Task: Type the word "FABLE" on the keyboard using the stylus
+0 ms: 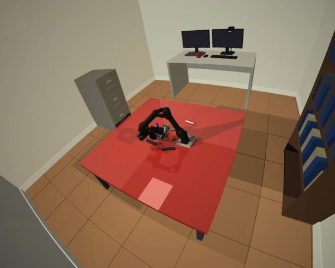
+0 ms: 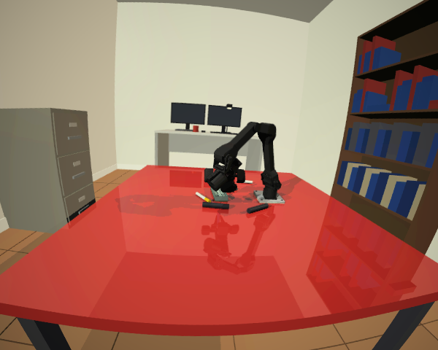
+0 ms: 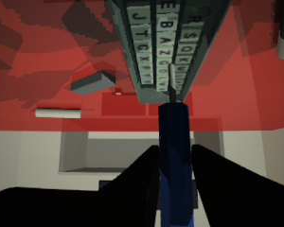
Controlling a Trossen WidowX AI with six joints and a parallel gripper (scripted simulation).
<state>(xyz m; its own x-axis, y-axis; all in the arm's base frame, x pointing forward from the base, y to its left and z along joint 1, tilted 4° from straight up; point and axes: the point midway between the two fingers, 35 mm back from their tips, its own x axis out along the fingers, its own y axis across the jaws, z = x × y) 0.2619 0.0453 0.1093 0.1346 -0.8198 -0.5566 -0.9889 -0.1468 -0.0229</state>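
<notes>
Right now the white-and-yellow marker is 80 mm ahead of my gripper tip, 30 mm to the left of it and 90 mm below it. The rest, counted from my gripper tip: dark blue stylus: 10 mm below; then small grey block: 80 mm behind, 130 mm to the right, 90 mm below; then thin grey tip: 50 mm below.
</notes>
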